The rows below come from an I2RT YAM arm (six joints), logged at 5 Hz.
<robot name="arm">
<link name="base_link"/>
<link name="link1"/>
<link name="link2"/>
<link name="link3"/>
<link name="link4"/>
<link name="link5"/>
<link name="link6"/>
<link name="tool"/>
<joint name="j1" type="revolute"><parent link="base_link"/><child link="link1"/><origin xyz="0 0 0.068" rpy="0 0 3.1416"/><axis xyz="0 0 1"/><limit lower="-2.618" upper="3.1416"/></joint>
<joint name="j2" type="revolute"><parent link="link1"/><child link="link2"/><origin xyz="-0.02 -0.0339 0.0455" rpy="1.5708 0 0"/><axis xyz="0 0 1"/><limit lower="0" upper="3.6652"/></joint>
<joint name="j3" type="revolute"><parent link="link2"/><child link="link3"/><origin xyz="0.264 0 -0.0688" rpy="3.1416 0 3.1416"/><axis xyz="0 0 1"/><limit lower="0" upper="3.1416"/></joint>
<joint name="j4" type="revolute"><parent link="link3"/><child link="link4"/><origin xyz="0.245 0.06 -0.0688" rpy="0 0 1.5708"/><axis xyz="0 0 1"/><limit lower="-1.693" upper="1.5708"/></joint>
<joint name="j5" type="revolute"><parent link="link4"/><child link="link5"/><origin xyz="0.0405 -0.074 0.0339" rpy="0 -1.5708 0"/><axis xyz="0 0 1"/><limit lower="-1.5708" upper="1.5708"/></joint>
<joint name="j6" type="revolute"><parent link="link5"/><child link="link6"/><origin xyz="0 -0.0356 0.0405" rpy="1.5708 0 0"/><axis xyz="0 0 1"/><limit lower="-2.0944" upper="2.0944"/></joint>
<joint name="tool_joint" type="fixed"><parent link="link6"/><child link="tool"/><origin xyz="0 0 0" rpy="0 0 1.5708"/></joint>
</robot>
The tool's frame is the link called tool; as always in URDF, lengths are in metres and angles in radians.
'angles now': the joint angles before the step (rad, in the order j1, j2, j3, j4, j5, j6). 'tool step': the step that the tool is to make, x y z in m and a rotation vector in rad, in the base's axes. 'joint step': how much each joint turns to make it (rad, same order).
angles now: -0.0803 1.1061 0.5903 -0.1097 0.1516 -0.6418
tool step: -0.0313 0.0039 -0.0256 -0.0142 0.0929 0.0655
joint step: 0.0002 -0.1081 -0.1252 -0.0667 -0.0379 -0.0579
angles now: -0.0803 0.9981 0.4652 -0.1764 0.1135 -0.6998
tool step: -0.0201 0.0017 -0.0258 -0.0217 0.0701 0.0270
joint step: 0.0002 -0.0511 -0.1056 -0.0093 -0.0014 -0.0384
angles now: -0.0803 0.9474 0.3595 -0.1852 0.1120 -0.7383
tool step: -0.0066 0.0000 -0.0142 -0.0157 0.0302 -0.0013
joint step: -0.0003 0.0023 -0.0509 0.0257 0.0135 -0.0121
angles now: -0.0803 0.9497 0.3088 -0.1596 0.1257 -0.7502
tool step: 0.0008 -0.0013 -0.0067 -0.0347 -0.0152 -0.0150
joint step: -0.0002 0.0222 -0.0288 0.0707 0.0342 -0.0131
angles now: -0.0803 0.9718 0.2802 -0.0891 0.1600 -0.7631
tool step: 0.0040 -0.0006 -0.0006 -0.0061 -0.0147 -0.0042
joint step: -0.0003 0.0259 0.0011 0.0401 0.0062 -0.0008
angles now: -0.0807 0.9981 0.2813 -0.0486 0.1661 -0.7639
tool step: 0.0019 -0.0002 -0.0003 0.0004 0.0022 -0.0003
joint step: -0.0003 0.0144 0.0047 0.0074 -0.0001 0.0002
